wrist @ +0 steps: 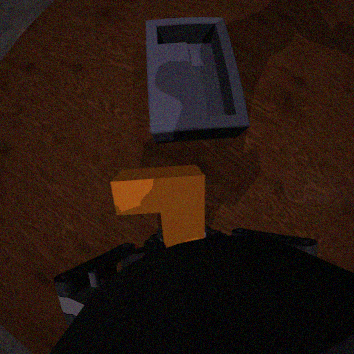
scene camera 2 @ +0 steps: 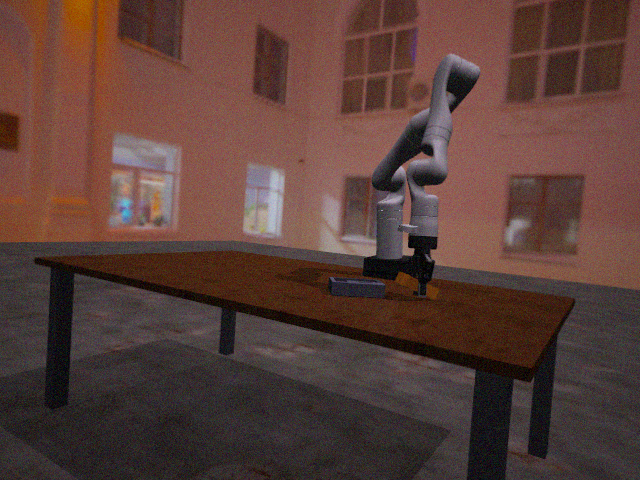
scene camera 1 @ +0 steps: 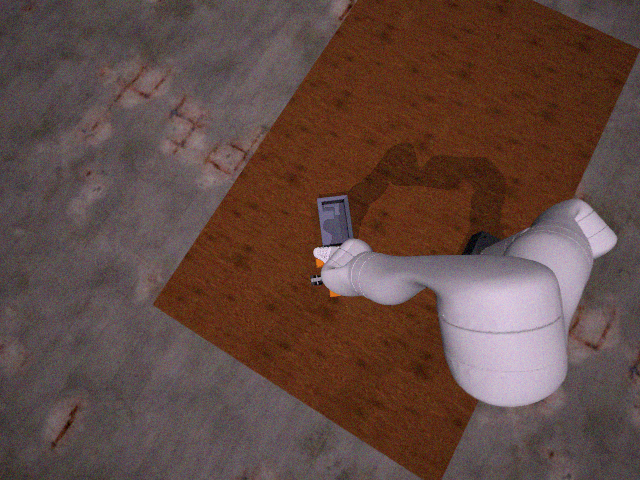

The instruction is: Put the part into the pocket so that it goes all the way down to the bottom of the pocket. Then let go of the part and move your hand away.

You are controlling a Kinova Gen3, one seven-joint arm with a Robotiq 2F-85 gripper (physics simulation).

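Frame: origin at the arm's base, x back, y right, z up, level; millimetres.
Seen in the pictures: gripper, between the fingertips: (wrist: 180, 235) (scene camera 2: 419, 296); arm's base, origin of its link: (scene camera 2: 389, 257).
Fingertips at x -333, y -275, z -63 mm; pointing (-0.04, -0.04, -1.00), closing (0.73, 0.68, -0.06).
Pixels of each thing's top centre, then the offset from my fingertips to it. Level surfaces: height alone.
- orange L-shaped part, centre of its top: (wrist: 159, 252) (scene camera 1: 328, 275) (scene camera 2: 419, 272) dx -16, dy -1, dz +64 mm
- grey-blue block, centre of its top: (wrist: 192, 62) (scene camera 2: 356, 280) (scene camera 1: 335, 219) dx -90, dy +143, dz +28 mm
- wooden table, height of its surface: dz -8 mm
My gripper (wrist: 180, 235) (scene camera 2: 422, 288) is shut on an orange L-shaped part (wrist: 168, 198) (scene camera 2: 406, 281) (scene camera 1: 319, 263) and holds it low over the table, beside the near end of the pocket block and apart from it. The grey-blue block (wrist: 168, 105) (scene camera 1: 321, 223) (scene camera 2: 356, 287) lies flat on the wooden table (scene camera 1: 413, 77) (scene camera 2: 207, 284). Its L-shaped pocket (wrist: 225, 81) is open and empty. In the overhead view my wrist hides most of the part and the fingers.
The arm's black base (scene camera 1: 480, 241) (scene camera 2: 379, 268) stands on the table behind the block. The arm reaches over the table's middle and casts a shadow near the block. The table edge is some way off on the left.
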